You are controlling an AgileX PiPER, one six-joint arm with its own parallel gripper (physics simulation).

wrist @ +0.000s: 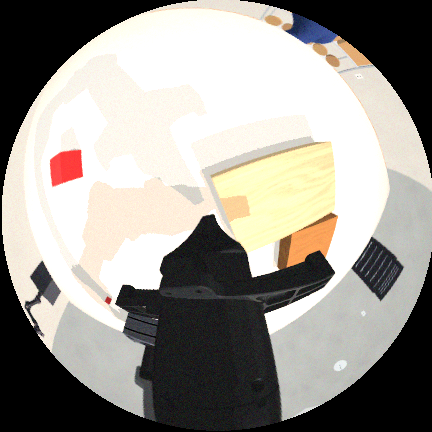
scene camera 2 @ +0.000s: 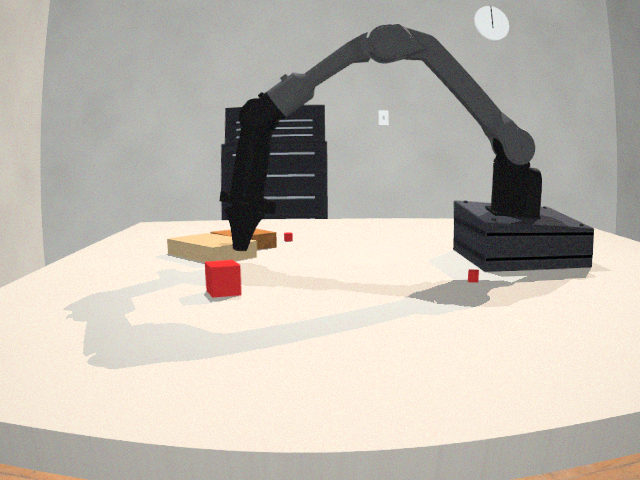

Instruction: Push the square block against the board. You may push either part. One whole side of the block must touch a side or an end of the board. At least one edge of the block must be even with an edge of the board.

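Note:
The pale wooden board (scene camera 2: 209, 248) (wrist: 285, 190) lies flat at the back left of the table. The orange-brown square block (scene camera 2: 266, 240) (wrist: 308, 245) lies behind it in the scene view, at the board's long side. In the wrist view they meet or nearly meet, with the block near one end of that side. A dark wedge of the block's side shows along the seam, so I cannot tell if the whole side touches. My gripper (scene camera 2: 240, 249) (wrist: 210, 221) is shut and empty, pointing down beside the board's end away from the block; contact with the board is unclear.
A larger red cube (scene camera 2: 223, 279) (wrist: 67, 167) stands in front of the board. One small red cube (scene camera 2: 288, 236) lies right of the block, another (scene camera 2: 473, 275) (wrist: 108, 300) near the robot's base (scene camera 2: 537, 250) (wrist: 141, 327). A dark drawer cabinet (scene camera 2: 297, 165) (wrist: 378, 268) stands beyond the table.

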